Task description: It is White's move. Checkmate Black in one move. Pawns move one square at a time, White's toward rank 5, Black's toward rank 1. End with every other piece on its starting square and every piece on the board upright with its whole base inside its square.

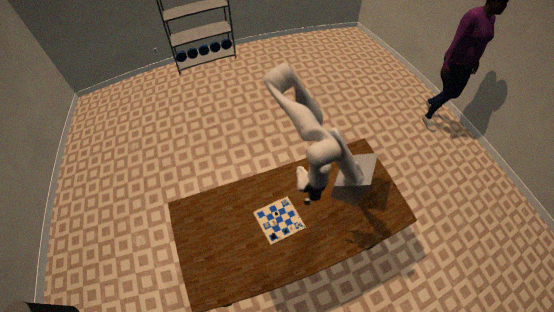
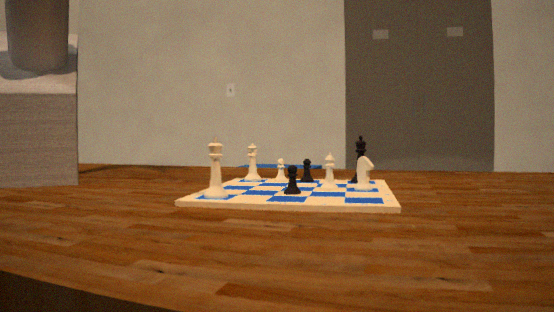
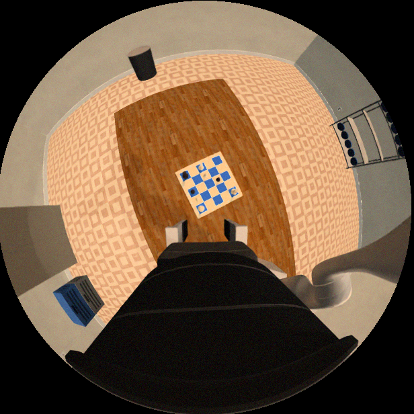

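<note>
There's a white king (image 2: 215, 191), and there's a blue-and-cream chessboard (image 2: 258, 195), which you also get in image 1 (image 1: 287, 215) and in image 3 (image 3: 213, 194). The gripper (image 3: 205, 227) is in view too.
</note>
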